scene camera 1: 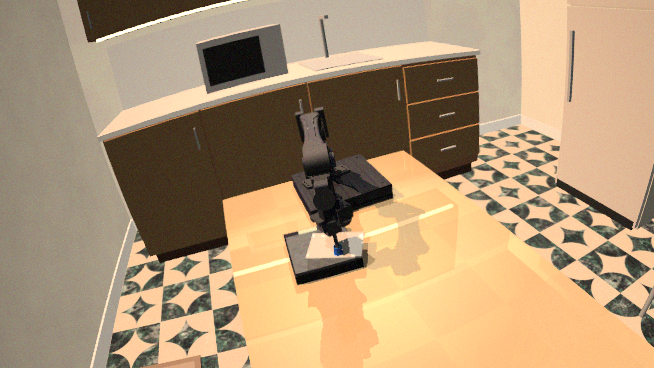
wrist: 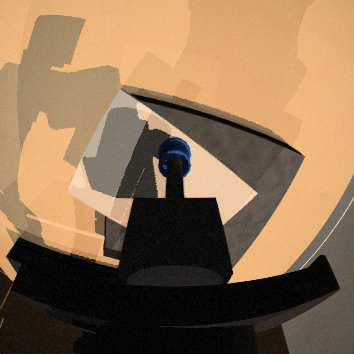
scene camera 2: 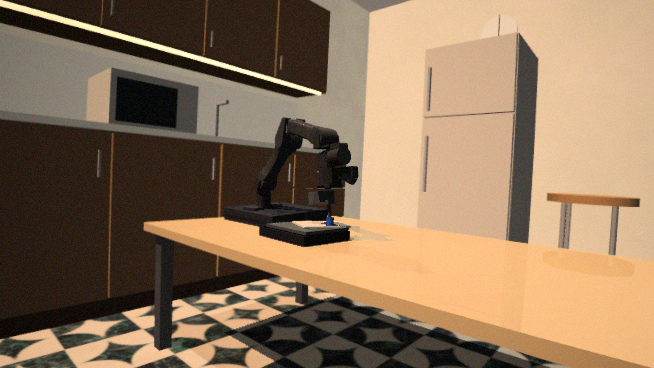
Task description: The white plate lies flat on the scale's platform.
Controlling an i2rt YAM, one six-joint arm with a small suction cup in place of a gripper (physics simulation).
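The white square plate lies flat on the dark scale near the middle of the table. In the wrist view one corner of the plate seems to reach past the platform's edge. My blue suction cup stands upright on or just over the plate's right part. I cannot tell whether it still touches. It holds nothing.
The arm's black base plate sits just behind the scale on the orange table. Brown cabinets with a microwave line the back wall. A fridge stands at the far right.
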